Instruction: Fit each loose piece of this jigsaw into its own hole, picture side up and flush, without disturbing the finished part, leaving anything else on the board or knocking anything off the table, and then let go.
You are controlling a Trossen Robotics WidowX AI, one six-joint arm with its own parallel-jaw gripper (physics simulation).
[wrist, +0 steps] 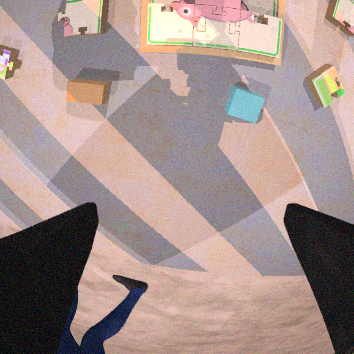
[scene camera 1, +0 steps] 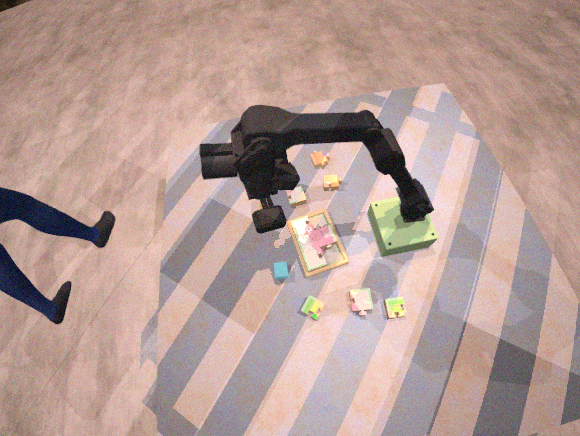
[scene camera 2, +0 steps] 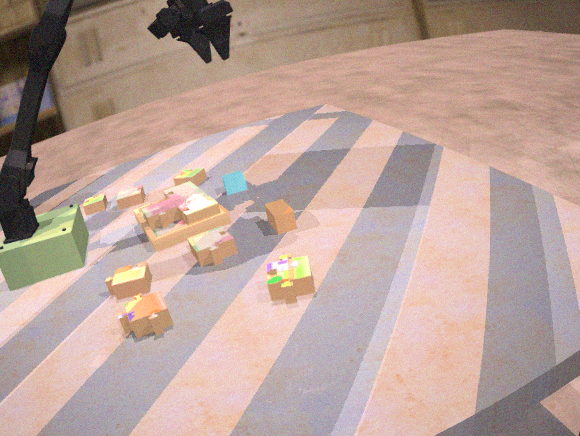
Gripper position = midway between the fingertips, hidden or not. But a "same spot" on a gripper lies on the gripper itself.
gripper: wrist; scene camera 1 259,209; scene camera 2
same spot on jigsaw board: (scene camera 2: pixel 160 238) = (scene camera 1: pixel 321 210)
same spot on gripper: (wrist: pixel 50 256) = (scene camera 2: pixel 211 43)
